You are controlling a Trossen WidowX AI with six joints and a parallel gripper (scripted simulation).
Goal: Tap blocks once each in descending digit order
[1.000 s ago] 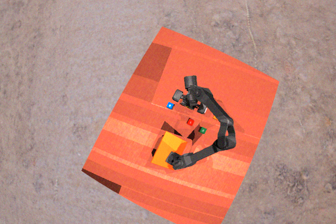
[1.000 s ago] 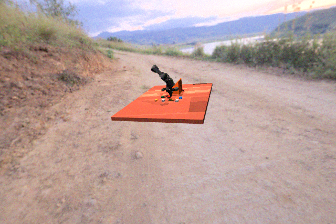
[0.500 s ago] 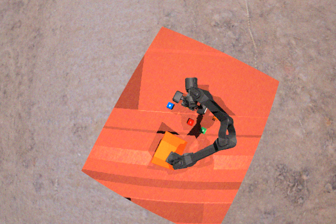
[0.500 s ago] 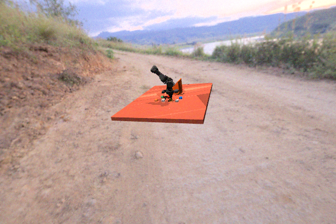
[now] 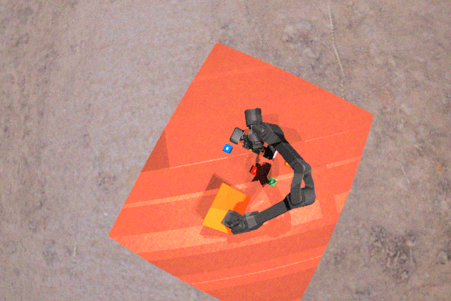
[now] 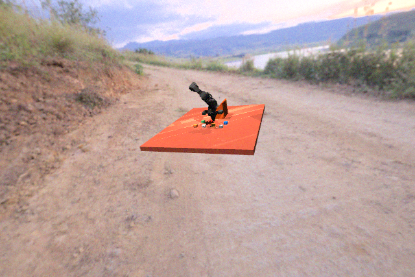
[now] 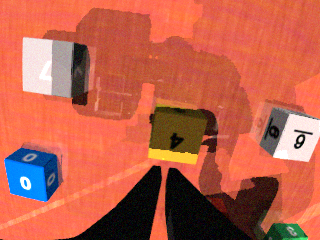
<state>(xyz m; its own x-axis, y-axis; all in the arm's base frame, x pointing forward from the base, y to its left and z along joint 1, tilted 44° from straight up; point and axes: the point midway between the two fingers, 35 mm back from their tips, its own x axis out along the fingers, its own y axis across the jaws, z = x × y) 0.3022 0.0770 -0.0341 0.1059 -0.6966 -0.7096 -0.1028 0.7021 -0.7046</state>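
The yellow block lies 30 mm below my gripper tip, 10 mm to the right of it and 10 mm ahead of it. The rest, counted from my gripper tip: white block 90 mm to the right, 30 mm below, 30 mm ahead; dark grey block 80 mm to the left, 30 mm below, 30 mm ahead; red block 70 mm behind, 60 mm to the right, 30 mm below.
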